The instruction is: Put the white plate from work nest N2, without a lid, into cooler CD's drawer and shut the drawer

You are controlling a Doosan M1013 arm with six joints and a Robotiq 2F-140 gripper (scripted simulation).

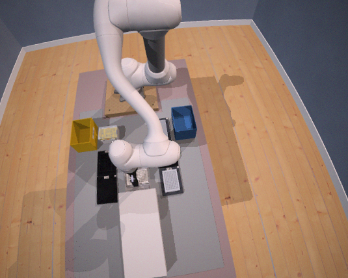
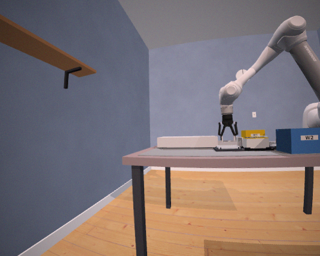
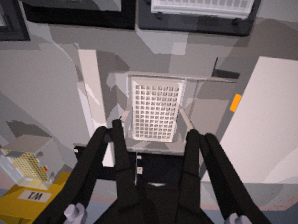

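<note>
Now: the white plate 2 cm below my hand. The rest, counted from my hand: cooler CD: 17 cm ahead, 1 cm below; drawer: 4 cm ahead, 2 cm below; black nest N2: 19 cm to the right, 5 cm ahead, 4 cm below.
</note>
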